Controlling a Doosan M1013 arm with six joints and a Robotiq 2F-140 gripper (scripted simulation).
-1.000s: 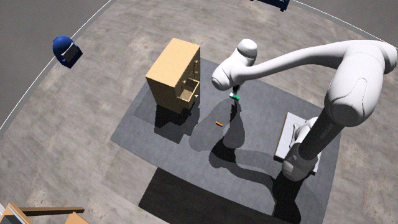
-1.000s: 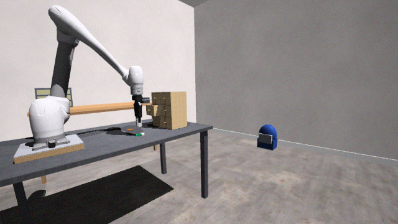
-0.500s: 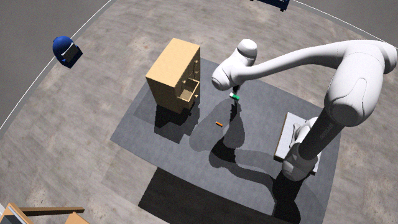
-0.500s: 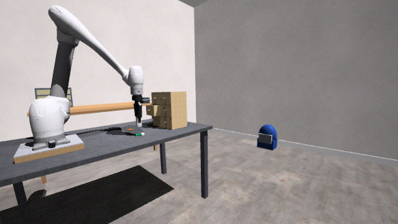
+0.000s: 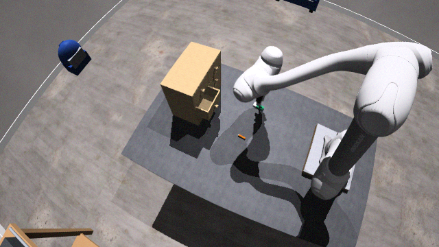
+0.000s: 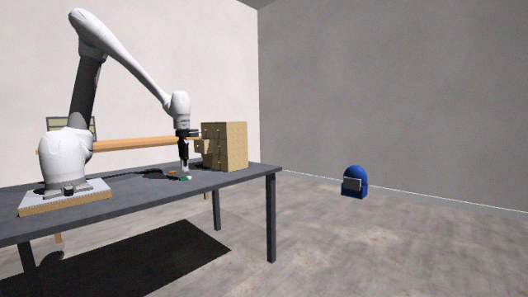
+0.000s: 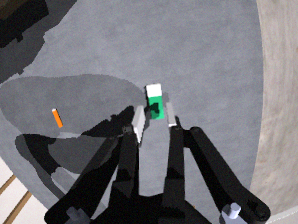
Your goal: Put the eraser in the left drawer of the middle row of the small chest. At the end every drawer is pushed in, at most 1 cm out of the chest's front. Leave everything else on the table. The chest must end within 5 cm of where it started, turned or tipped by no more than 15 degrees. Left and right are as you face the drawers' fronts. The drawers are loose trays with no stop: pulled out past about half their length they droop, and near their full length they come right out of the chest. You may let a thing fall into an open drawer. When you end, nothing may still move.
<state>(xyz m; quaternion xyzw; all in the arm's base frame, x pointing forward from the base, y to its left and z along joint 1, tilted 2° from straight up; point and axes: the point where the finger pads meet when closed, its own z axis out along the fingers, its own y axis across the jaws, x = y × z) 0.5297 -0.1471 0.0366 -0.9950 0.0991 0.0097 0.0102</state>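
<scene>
The eraser lies 1 cm ahead of my hand and 8 cm below it. Also, from my hand: small orange stick (4 cm ahead, 22 cm to the left, 8 cm below).
</scene>
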